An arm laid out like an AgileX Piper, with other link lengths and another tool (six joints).
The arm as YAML. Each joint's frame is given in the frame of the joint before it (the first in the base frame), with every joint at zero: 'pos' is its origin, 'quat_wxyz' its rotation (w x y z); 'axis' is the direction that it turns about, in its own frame. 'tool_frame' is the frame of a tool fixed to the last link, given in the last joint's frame.
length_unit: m
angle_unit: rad
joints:
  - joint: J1
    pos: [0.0, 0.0, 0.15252]
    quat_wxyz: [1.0, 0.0, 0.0, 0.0]
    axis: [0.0, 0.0, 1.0]
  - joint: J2
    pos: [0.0, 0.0, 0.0]
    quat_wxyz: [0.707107, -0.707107, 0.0, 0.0]
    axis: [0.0, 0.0, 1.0]
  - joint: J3
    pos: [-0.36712, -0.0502, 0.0]
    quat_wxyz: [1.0, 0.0, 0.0, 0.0]
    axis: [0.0, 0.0, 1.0]
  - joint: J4
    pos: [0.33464, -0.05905, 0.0]
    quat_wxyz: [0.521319, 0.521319, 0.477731, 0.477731]
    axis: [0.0, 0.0, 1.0]
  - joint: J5
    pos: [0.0, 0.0, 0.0]
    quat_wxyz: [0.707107, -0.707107, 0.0, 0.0]
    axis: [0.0, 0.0, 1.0]
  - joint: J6
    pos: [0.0, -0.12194, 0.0]
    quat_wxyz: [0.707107, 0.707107, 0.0, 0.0]
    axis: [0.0, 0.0, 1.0]
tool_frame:
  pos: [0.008, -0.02, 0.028]
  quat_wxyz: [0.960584, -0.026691, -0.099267, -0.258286]
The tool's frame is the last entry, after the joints.
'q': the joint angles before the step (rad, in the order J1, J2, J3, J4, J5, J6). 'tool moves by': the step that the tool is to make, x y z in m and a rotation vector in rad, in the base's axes. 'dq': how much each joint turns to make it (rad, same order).
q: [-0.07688 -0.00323 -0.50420 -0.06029 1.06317 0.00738]
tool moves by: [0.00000 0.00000 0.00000 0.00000 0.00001 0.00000]
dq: [0.00000 0.00001 0.00000 0.00000 0.00001 0.00000]
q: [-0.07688 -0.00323 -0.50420 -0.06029 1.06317 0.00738]
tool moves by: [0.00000 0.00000 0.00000 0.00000 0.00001 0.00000]
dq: [0.00000 0.00001 0.00000 0.00000 0.00001 0.00000]
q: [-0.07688 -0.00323 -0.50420 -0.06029 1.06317 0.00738]
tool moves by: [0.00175 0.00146 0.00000 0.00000 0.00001 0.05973]
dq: [0.05973 0.00002 0.00000 0.00000 -0.00001 0.00000]
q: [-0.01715 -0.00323 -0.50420 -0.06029 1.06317 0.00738]
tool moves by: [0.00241 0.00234 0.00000 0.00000 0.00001 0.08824]
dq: [0.08825 0.00000 0.00000 -0.00001 0.00001 0.00001]
